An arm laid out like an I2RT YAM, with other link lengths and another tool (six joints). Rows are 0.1 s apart.
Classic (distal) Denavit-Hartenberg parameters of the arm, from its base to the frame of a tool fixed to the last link. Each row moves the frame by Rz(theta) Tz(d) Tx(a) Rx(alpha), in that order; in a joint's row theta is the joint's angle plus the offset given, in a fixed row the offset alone. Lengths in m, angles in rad.
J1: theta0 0, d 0.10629, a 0.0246, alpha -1.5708
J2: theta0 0, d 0, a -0.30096, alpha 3.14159
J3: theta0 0.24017, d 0, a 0.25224, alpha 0
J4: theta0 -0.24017, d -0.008, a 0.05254, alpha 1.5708
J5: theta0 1.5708, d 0.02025, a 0, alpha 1.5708
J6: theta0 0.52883, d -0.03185, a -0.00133, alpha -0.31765
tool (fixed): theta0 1.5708, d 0.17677, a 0, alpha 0
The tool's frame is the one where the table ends.
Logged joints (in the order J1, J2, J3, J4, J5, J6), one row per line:
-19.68 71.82 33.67 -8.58 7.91 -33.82
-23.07 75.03 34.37 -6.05 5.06 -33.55
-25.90 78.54 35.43 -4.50 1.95 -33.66
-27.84 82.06 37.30 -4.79 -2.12 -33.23
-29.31 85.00 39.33 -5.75 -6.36 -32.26
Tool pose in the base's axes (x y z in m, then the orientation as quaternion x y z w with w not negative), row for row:
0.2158 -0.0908 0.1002 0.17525 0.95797 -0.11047 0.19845
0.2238 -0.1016 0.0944 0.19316 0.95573 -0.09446 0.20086
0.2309 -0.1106 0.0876 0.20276 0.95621 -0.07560 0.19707
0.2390 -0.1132 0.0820 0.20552 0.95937 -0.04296 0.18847
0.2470 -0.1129 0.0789 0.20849 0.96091 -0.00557 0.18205
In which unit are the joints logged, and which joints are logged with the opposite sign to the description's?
The joints are logged in degrees. Opposite sign: none.
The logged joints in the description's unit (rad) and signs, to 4 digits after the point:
-0.3435 1.2535 0.5877 -0.1497 0.1381 -0.5903
-0.4026 1.3095 0.5999 -0.1056 0.0883 -0.5856
-0.4520 1.3708 0.6184 -0.0785 0.0340 -0.5875
-0.4859 1.4322 0.6510 -0.0836 -0.0370 -0.5800
-0.5116 1.4835 0.6864 -0.1004 -0.1110 -0.5630

